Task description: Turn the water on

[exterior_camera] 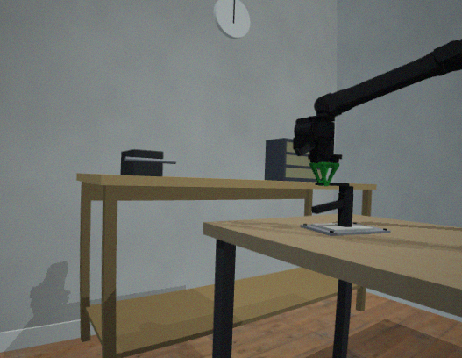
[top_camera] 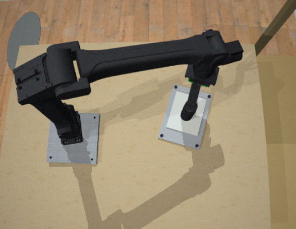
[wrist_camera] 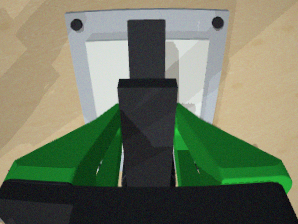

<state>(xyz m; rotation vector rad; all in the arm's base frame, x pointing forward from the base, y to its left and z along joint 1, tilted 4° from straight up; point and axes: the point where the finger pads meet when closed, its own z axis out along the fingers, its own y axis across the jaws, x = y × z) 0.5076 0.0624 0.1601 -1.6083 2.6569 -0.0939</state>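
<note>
The lever lies 30 mm to the right of my hand and 20 mm behind it.
</note>
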